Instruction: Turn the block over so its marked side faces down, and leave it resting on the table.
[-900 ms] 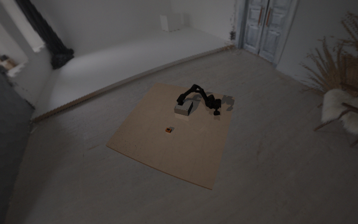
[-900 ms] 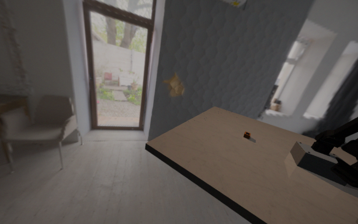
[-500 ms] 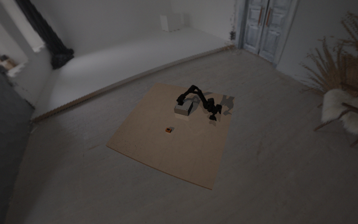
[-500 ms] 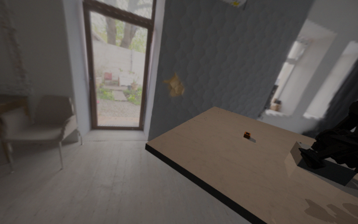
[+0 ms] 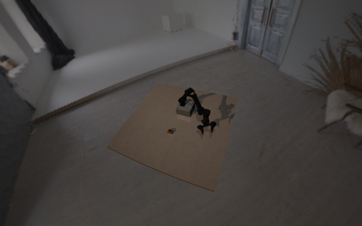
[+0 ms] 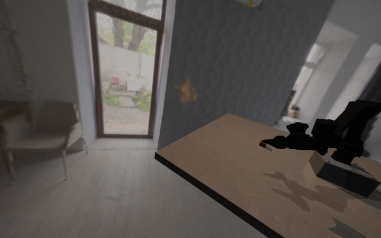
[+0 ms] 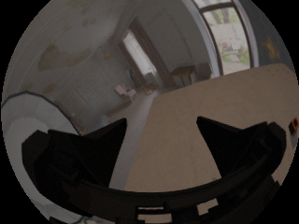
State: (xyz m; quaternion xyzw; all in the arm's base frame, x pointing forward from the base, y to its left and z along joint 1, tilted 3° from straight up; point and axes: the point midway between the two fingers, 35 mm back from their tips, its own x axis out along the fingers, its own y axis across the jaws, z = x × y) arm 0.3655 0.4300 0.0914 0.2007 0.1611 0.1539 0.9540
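My gripper tip is 10 mm past the orange block, 430 mm to the left of it and 180 mm above it.
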